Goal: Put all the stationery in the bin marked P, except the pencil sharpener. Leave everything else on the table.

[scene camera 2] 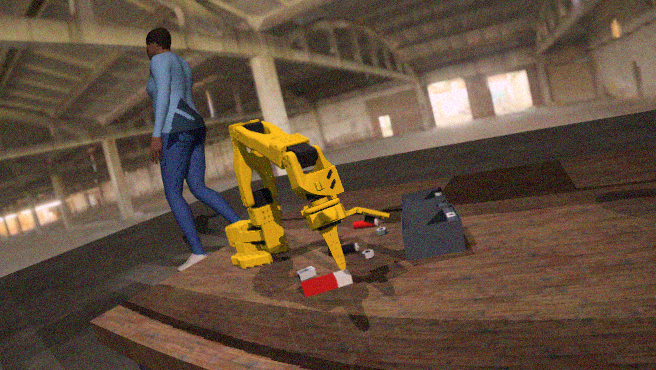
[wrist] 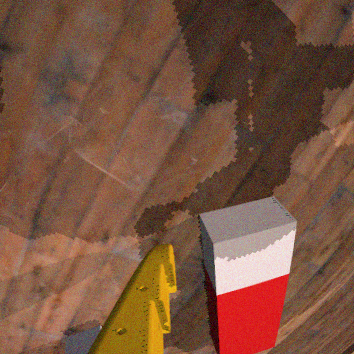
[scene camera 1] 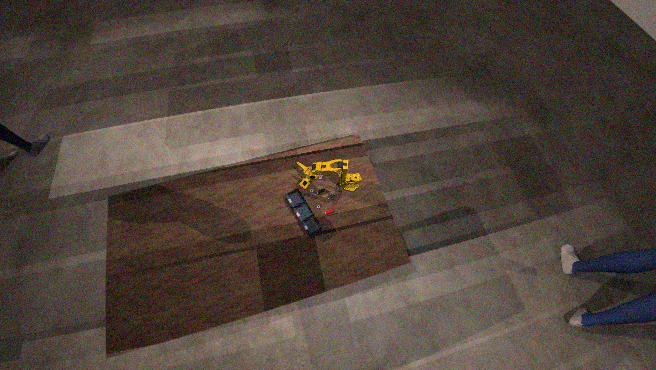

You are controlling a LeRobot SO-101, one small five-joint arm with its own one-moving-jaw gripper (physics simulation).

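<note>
My gripper is fully open and empty; one notched jaw shows in the wrist view. A red block with a white end, eraser-like, lies on the table right of that jaw in the wrist view, with a gap between. A small grey-white block, apparently the sharpener, lies behind it. A black marker and a red marker lie farther off. The dark three-compartment bin row has white labels; their letters are unreadable.
Two small light nuts, one near the black marker and one near the red marker, lie between the markers and the bins. The wooden table carries broad moving shadows. A person stands beyond the table.
</note>
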